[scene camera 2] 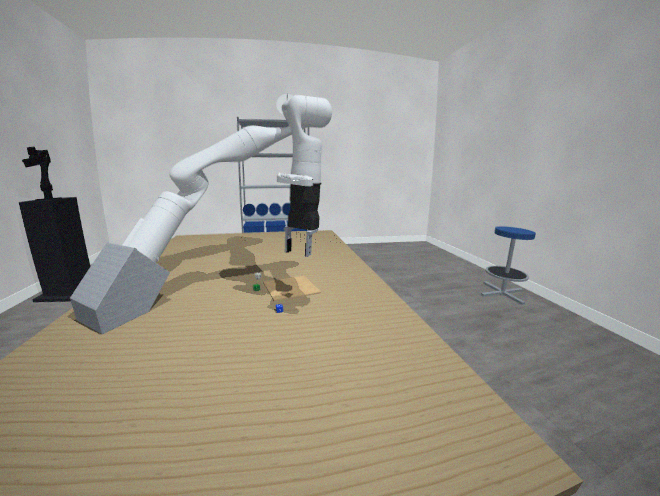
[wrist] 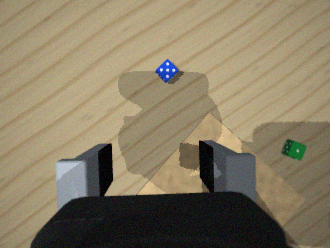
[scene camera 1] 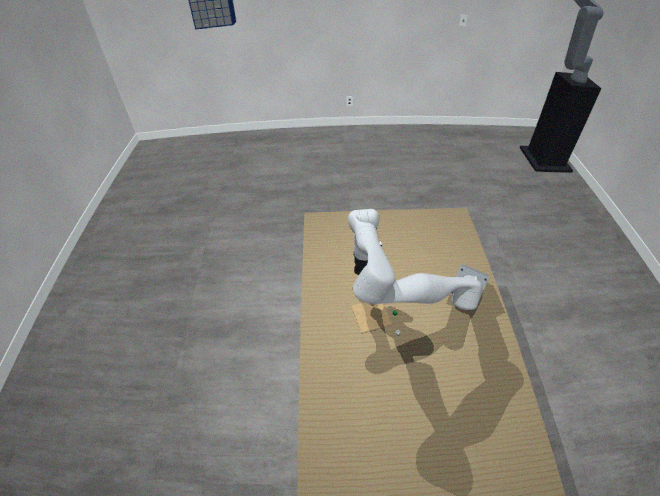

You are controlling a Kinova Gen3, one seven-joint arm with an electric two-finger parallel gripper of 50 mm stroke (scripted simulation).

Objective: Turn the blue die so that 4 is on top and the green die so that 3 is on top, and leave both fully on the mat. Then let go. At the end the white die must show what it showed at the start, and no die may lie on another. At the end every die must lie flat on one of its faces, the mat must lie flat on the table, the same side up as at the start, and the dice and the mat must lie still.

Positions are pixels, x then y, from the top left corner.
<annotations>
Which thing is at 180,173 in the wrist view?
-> A tan mat.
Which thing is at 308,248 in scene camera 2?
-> The gripper.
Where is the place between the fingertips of the gripper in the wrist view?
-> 156,160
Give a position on a tan mat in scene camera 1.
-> At 369,317
</annotations>
